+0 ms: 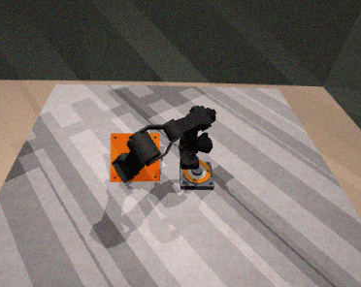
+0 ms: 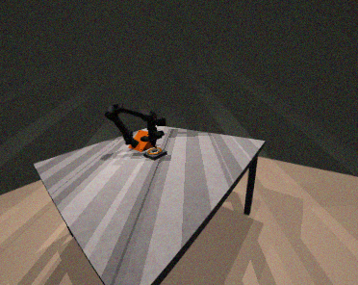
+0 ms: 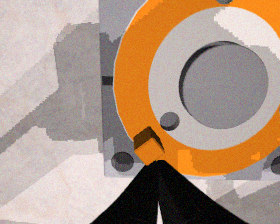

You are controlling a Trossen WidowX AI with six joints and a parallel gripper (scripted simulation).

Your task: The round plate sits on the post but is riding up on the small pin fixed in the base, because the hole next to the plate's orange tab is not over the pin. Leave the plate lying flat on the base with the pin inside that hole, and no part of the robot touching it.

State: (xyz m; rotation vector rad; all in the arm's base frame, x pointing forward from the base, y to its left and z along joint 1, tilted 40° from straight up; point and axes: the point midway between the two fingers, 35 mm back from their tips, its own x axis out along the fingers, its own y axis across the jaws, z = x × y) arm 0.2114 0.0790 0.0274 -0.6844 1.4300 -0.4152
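Right now the round plate is 30 mm ahead of my gripper tip and 10 mm to the right of it. From my gripper tip the other things lie so: square grey base (40 mm ahead, 30 mm to the right, 20 mm below).
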